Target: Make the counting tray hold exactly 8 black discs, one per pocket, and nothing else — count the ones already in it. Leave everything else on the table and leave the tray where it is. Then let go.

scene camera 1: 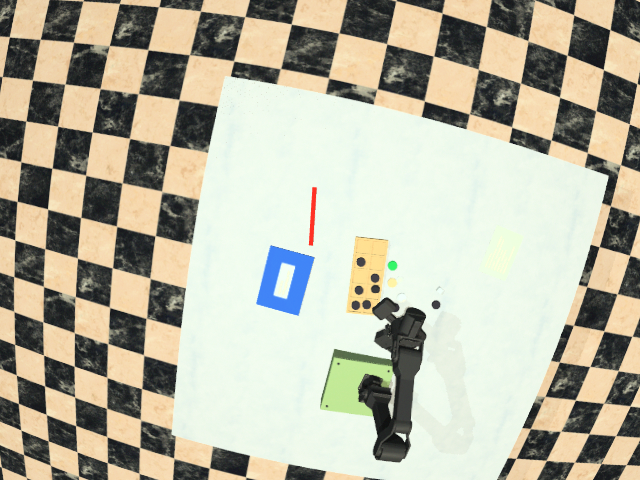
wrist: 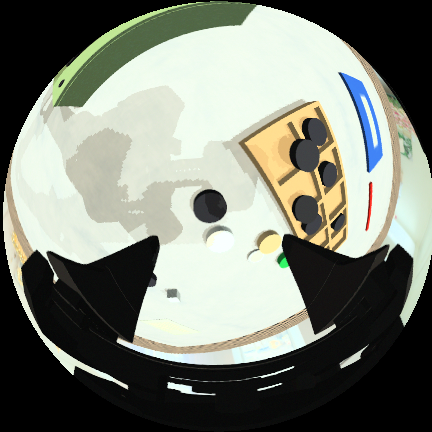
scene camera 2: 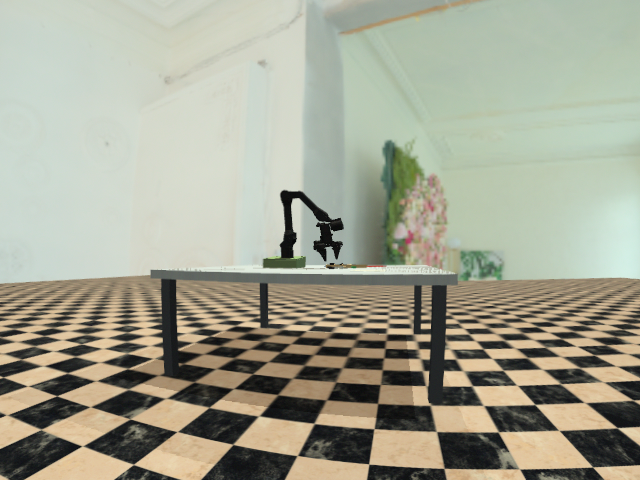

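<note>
The tan counting tray [scene camera 1: 379, 246] [wrist: 265, 150] holds several black discs. One of them, a black disc [scene camera 1: 366, 304] [wrist: 305, 155] at its near end, appears to overlap the long divider beside another disc [scene camera 1: 355, 305] [wrist: 314, 131]; I cannot tell whether it is seated. Several pockets are empty, mostly at the far end. A loose black disc [scene camera 1: 395, 307] [wrist: 210, 206] lies beside the tray, partly hidden in scene camera 1. Another loose black disc [scene camera 1: 435, 304] [wrist: 151, 280] lies farther right, mostly behind a finger in the wrist view. My gripper [scene camera 2: 330, 258] [wrist: 221, 241] is open and empty above the table.
White disc [scene camera 1: 401, 297] [wrist: 220, 239], yellow disc [scene camera 1: 392, 282] [wrist: 269, 241] and green disc [scene camera 1: 392, 265] [wrist: 283, 260] lie beside the tray. A small cube [scene camera 1: 439, 290] [wrist: 172, 294] is farther right. Blue frame [scene camera 1: 269, 279] [wrist: 374, 160] and red bar [scene camera 1: 312, 215] [wrist: 369, 206] are left.
</note>
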